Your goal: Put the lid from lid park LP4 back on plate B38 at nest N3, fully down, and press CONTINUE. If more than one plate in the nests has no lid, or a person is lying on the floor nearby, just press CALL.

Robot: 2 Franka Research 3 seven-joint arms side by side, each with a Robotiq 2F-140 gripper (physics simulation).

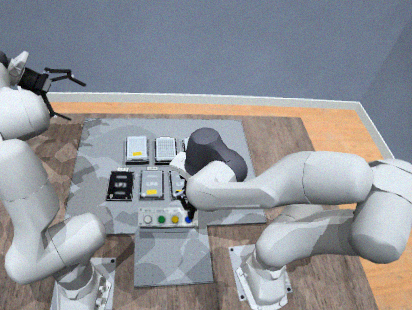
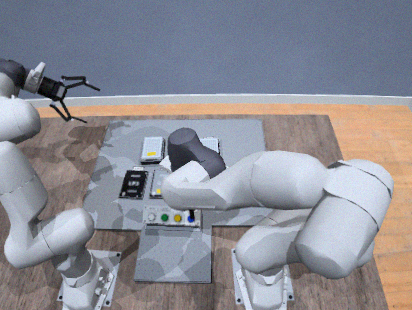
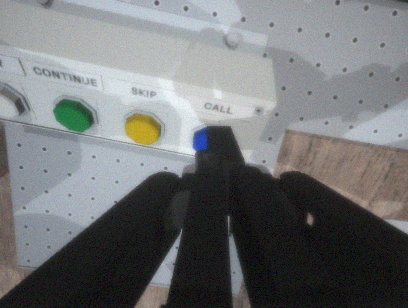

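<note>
My right gripper (image 1: 191, 216) (image 3: 218, 145) is shut and empty, its tips over the blue CALL button (image 1: 188, 220) (image 3: 200, 140) and partly covering it. Whether the button is pressed down cannot be told. The green CONTINUE button (image 1: 161, 219) (image 2: 165, 218) (image 3: 74, 115) is to its left. My left gripper (image 1: 77, 102) (image 2: 92, 106) is open and empty, far left. A plate with a yellow label (image 1: 136, 145) (image 2: 152, 147) and a plate showing a well grid (image 1: 165, 149) stand in the back row; a third is mostly hidden. A lid with a yellow label (image 1: 152, 183) lies in the front row. The nest numbers are unreadable.
A black lid park (image 1: 120, 185) (image 2: 133, 183) stands left in the front row; another park beside the lid is partly behind my right arm. The button panel also has a yellow SKIP button (image 1: 175, 219) (image 3: 143, 128) and a white button (image 1: 148, 219) (image 3: 10, 102). My right arm covers the mat's right part.
</note>
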